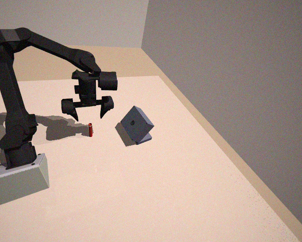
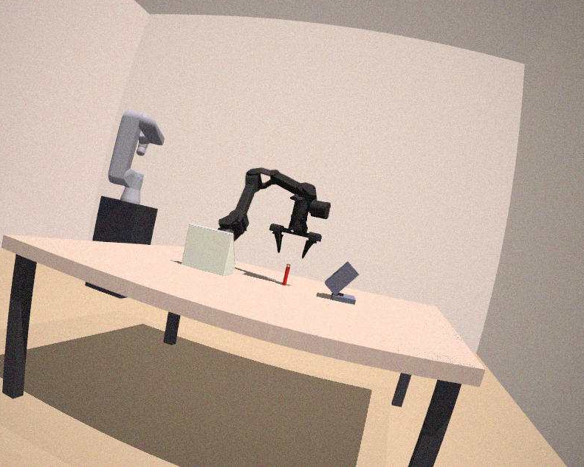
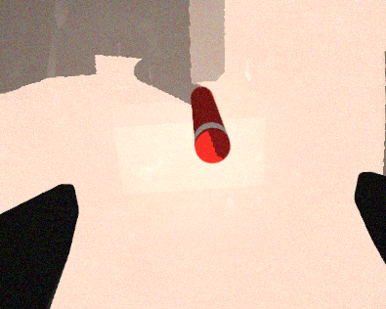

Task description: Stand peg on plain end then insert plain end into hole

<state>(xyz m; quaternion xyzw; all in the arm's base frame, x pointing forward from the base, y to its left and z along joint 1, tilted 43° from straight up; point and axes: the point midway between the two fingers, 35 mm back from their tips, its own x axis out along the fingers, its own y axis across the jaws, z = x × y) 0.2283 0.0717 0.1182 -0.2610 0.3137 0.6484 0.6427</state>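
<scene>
The red peg lies 6 cm below my gripper tip. The rest, counted from my gripper tip: grey-blue sloped panel: 20 cm ahead, 5 cm to the right, 3 cm below; then panel foot: 23 cm ahead, 10 cm below, 5 cm to the right.
</scene>
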